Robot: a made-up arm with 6 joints.
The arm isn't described. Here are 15 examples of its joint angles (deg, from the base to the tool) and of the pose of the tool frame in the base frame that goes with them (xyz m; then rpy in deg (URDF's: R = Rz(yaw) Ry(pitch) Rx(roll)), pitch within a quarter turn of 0, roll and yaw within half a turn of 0).
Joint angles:
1: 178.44 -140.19 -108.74 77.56 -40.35 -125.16
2: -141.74 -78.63 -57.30 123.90 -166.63 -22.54
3: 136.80 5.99 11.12 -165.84 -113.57 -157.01
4: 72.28 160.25 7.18 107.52 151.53 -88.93
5: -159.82 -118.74 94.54 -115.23 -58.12 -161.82
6: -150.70 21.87 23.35 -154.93 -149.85 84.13
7: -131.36 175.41 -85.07 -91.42 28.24 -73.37
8: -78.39 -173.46 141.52 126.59 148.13 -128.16
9: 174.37 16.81 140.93 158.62 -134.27 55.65
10: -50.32 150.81 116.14 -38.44 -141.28 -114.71
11: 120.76 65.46 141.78 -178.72 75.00 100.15
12: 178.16 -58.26 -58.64 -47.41 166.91 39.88
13: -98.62 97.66 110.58 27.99 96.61 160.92
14: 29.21 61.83 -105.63 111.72 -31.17 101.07
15: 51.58 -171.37 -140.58 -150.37 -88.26 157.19
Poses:
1: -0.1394 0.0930 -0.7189 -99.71 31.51 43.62
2: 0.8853 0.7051 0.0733 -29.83 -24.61 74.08
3: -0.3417 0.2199 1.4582 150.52 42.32 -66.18
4: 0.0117 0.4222 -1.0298 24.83 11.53 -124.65
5: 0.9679 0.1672 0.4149 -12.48 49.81 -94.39
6: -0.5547 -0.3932 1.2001 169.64 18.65 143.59
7: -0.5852 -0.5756 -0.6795 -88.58 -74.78 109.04
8: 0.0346 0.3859 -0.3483 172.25 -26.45 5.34
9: -0.2971 0.0480 0.5267 64.59 23.51 90.14
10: 0.0726 0.0767 -0.6876 -117.94 17.16 -123.43
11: -0.3559 0.5453 -0.1174 -132.61 6.92 22.77
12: 1.0938 -0.0345 0.4692 54.69 -2.78 -101.66
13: 0.0532 -0.4471 -0.3553 -6.68 58.67 40.59
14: 0.2591 0.0757 1.1405 -2.14 41.35 -107.39
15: 0.1632 0.4067 -0.3995 173.41 50.95 -97.56
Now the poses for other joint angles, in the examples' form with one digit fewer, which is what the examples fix.
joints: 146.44 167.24 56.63 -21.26 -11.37 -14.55
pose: 0.241 -0.214 -1.238 156.3 -24.3 5.8
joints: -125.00 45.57 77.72 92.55 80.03 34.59
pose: -0.469 -1.050 0.441 98.8 -67.6 37.1
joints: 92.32 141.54 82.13 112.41 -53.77 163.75
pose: 0.110 0.013 -0.957 104.7 -32.1 44.2
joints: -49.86 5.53 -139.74 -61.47 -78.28 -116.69
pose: -0.046 0.356 0.527 -119.9 16.7 -71.1
